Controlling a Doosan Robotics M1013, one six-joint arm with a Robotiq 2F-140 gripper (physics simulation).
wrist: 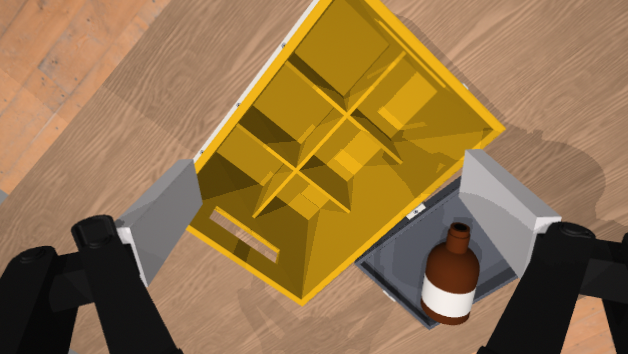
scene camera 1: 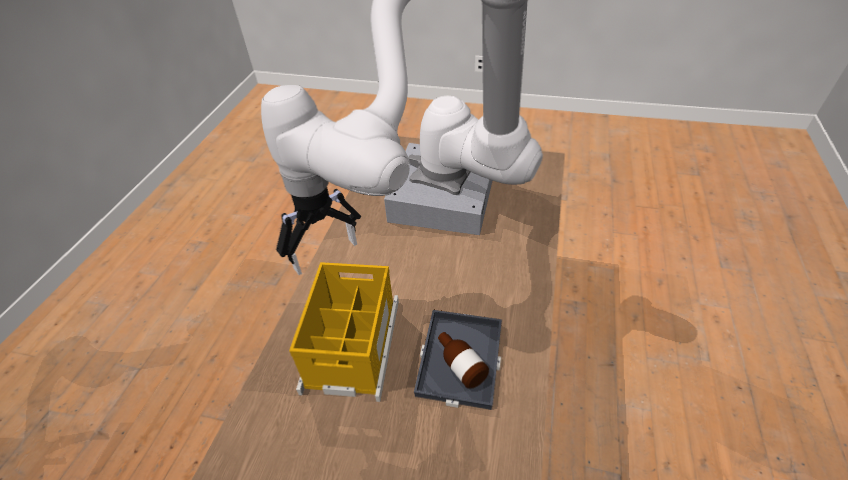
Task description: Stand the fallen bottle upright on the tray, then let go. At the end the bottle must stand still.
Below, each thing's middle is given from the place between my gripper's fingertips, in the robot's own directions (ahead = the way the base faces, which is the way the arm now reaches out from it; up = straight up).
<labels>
My hand is 30 mm short of the yellow crate point(scene camera 1: 340, 339), 40 mm to the right of it and 210 mm above it. Round my hand: dark grey tray point(scene camera 1: 435, 380) 40 mm behind, 330 mm to the left, 290 mm below; then brown bottle point(scene camera 1: 471, 370) 20 mm behind, 340 mm to the left, 260 mm below.
</labels>
